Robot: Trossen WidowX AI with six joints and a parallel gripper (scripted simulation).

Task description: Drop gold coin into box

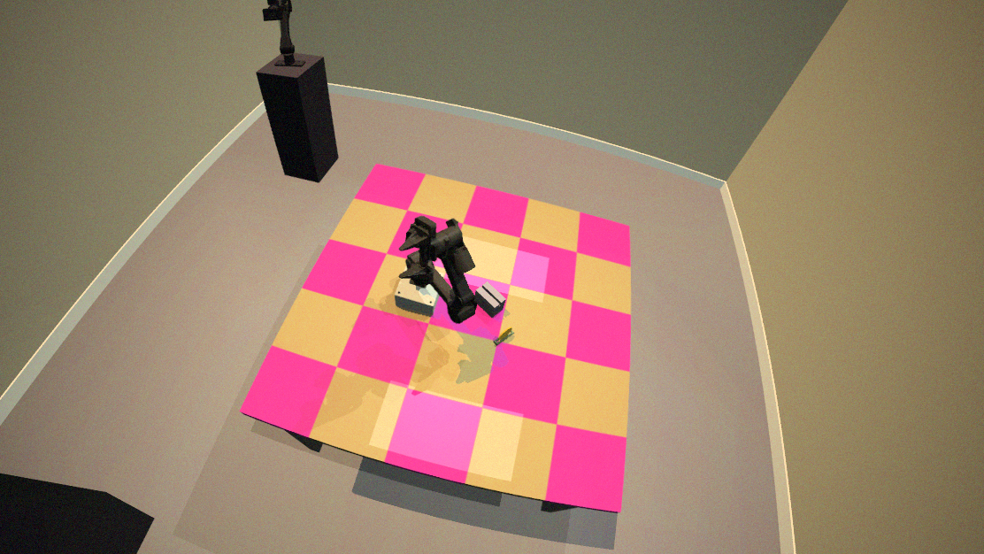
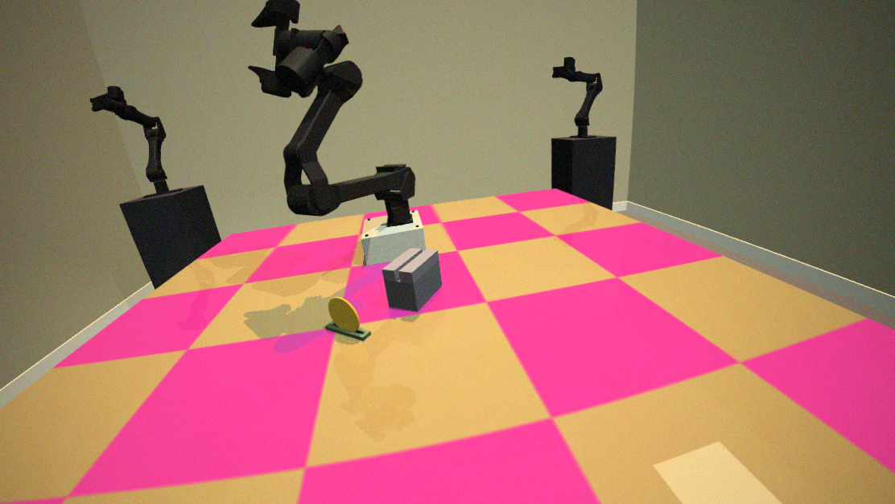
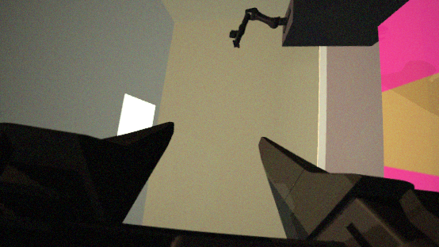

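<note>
The gold coin lies 320 mm ahead of my gripper tip, 150 mm to the left of it and 470 mm below it.
</note>
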